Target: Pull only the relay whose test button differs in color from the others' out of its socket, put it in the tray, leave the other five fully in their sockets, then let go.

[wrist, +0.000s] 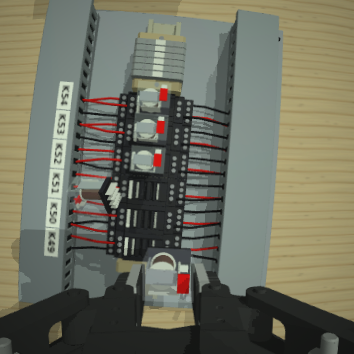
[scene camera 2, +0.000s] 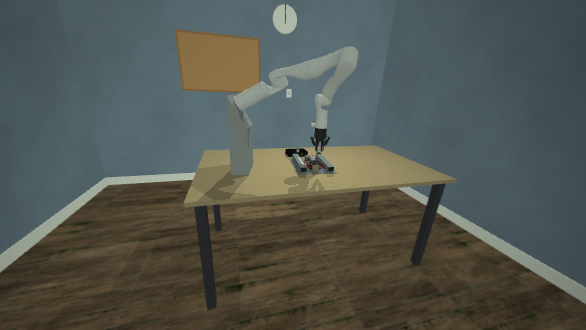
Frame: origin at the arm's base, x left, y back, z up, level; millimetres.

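Seen in the pictures: gripper, fingertip midpoint: [wrist: 167, 279] [scene camera 2: 319, 151]; arm's base, origin of the base link: [scene camera 2: 238, 104].
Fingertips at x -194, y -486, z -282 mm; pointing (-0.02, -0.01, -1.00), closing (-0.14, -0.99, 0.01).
Pixels of each thing's top centre, then the offset from my fingertips to it. "spot": a spot on its surface instead. Level surfaces: height alone.
- clear-cased relay, middle of its top: [wrist: 168, 284] dx +6, dy -1, dz +23 mm
- K54, middle of its top: [wrist: 153, 93] dx +130, dy -8, dz -58 mm
- K53, middle of its top: [wrist: 150, 125] dx +104, dy -2, dz -58 mm
- K52, middle of its top: [wrist: 147, 158] dx +78, dy +4, dz -58 mm
- K51, middle of its top: [wrist: 148, 176] dx +64, dy +7, dz -95 mm
- K50, surface spot: [wrist: 142, 218] spot: dx +25, dy +19, dz -103 mm
- K49, surface spot: [wrist: 141, 245] spot: dx -1, dy +24, dz -103 mm
- black tray, surface spot: [scene camera 2: 290, 153] spot: dx +315, dy +70, dz -100 mm
- beige-ended terminal block, middle of its top: [wrist: 158, 54] dx +173, dy -18, dz -81 mm
- wooden table, its level: dz -128 mm
My gripper [scene camera 2: 320, 149] [wrist: 167, 279] is shut on a clear-cased relay [wrist: 161, 276] with a red test button, held above the lower end of the panel in the wrist view. Three relays with red buttons, at K54 [wrist: 149, 99], K53 [wrist: 146, 128] and K52 [wrist: 145, 159], sit in their sockets. The sockets at K51 [wrist: 143, 190], K50 [wrist: 142, 218] and K49 [wrist: 141, 245] hold no relay. Another relay [wrist: 109, 195] lies on its side over the left wires, pins toward the sockets. The black tray [scene camera 2: 290, 153] stands behind the panel; its contents are too small to identify.
Two raised grey wire ducts [wrist: 43, 200] [wrist: 249, 150] flank the socket row. A beige-ended terminal block [wrist: 159, 57] stands beyond K54. Red and black wires run between sockets and ducts. The panel lies on the wooden table [scene camera 2: 387, 165], with the arm's grey pedestal [scene camera 2: 240, 150] to the left.
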